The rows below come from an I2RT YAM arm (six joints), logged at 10 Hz.
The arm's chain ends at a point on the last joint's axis. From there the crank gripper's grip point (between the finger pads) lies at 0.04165 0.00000 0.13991 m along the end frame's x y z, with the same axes.
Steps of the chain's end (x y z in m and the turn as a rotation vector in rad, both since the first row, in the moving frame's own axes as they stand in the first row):
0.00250 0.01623 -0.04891 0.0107 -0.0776 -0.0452
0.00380 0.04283 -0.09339 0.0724 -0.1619 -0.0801
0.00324 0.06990 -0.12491 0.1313 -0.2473 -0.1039
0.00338 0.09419 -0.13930 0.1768 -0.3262 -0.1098
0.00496 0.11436 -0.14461 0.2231 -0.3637 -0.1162
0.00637 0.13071 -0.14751 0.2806 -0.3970 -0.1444
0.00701 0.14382 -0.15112 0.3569 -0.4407 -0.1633
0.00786 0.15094 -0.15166 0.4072 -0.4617 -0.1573
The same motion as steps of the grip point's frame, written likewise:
-0.00854 0.01308 -0.04612 0.0107 -0.0776 -0.0452
-0.01979 0.03011 -0.08900 0.0724 -0.1619 -0.0801
-0.03328 0.04865 -0.12049 0.1313 -0.2473 -0.1039
-0.04491 0.06689 -0.13596 0.1768 -0.3262 -0.1098
-0.04905 0.08072 -0.14301 0.2231 -0.3637 -0.1162
-0.05324 0.08901 -0.14868 0.2806 -0.3970 -0.1444
-0.05956 0.09203 -0.15684 0.3569 -0.4407 -0.1633
-0.06160 0.09273 -0.16062 0.4072 -0.4617 -0.1573

